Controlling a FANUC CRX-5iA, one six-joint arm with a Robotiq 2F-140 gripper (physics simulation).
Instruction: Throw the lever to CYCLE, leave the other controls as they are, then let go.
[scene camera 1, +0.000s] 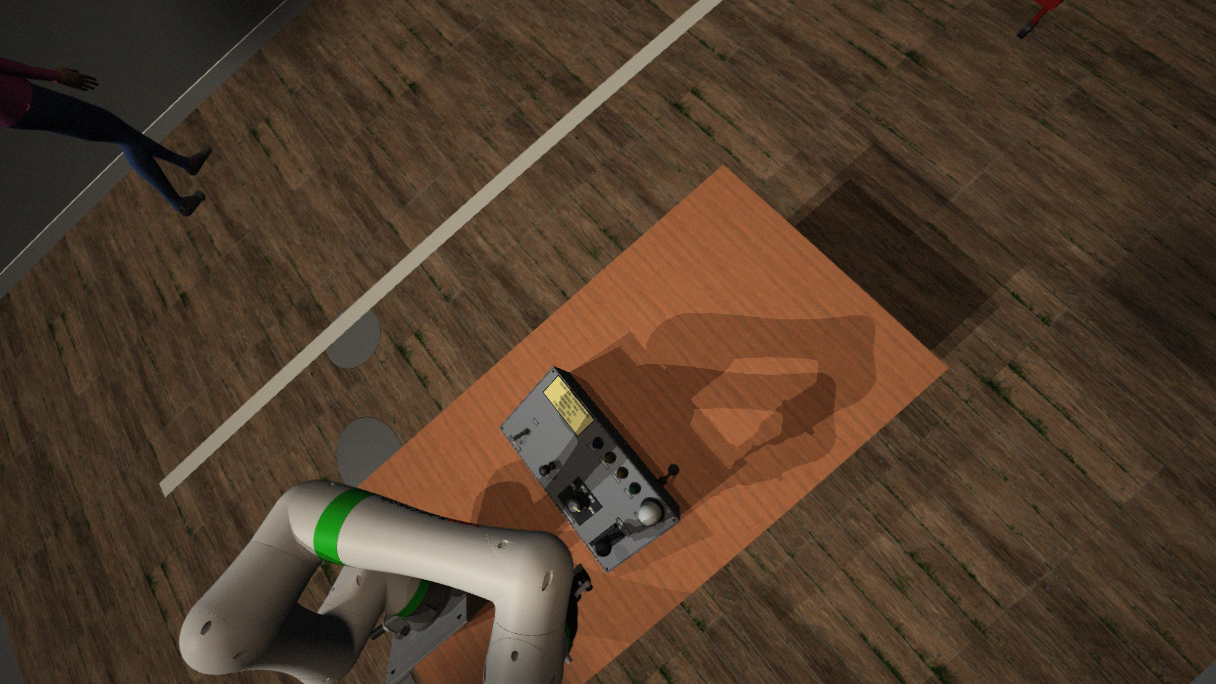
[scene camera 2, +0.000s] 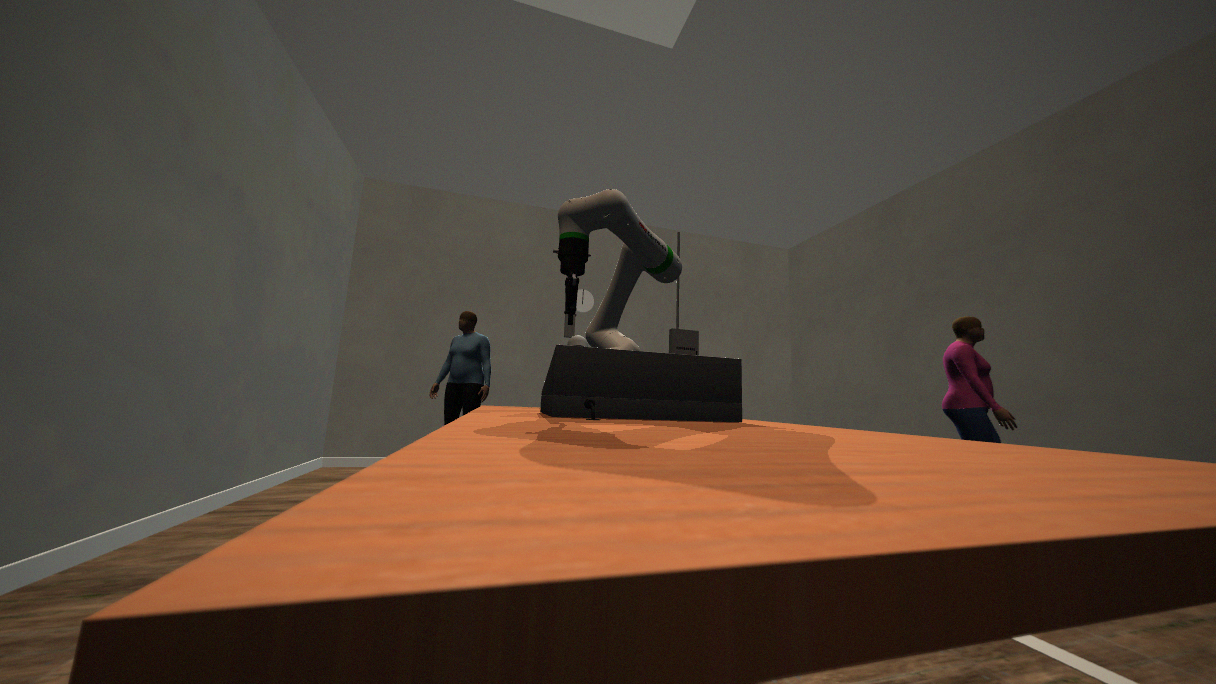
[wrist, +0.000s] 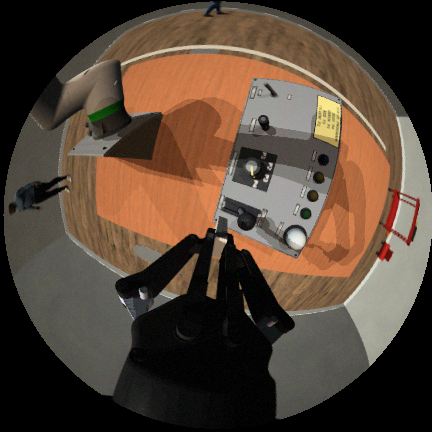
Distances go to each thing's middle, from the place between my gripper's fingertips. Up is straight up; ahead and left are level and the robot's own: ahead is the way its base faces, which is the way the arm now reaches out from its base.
I see my gripper 120 mm short of the grey control console (scene camera 1: 564, 428), 190 mm to the right of it and 130 mm above it.
